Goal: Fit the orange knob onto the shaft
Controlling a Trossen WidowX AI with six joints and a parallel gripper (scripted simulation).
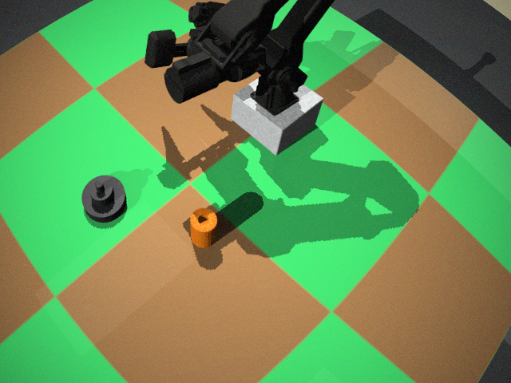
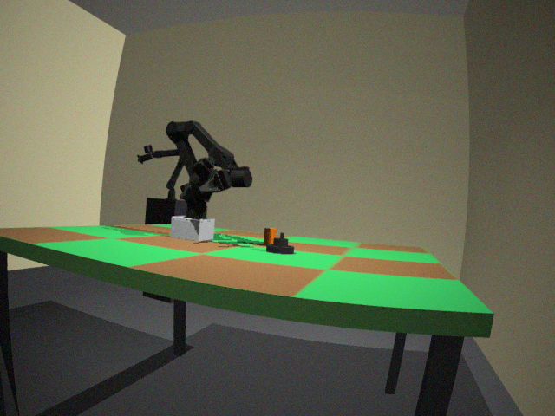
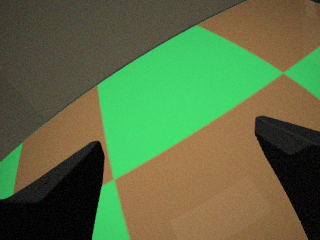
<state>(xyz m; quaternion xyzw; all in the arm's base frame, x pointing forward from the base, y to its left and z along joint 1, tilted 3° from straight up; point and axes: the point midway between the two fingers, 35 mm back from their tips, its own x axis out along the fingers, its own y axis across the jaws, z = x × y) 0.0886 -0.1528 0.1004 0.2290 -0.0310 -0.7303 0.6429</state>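
Right now the orange knob is 16 cm ahead of my gripper tip, 29 cm to the left of it and 12 cm below it. Round my gripper tip: pedestal: 26 cm ahead, 13 cm to the left, 12 cm below.
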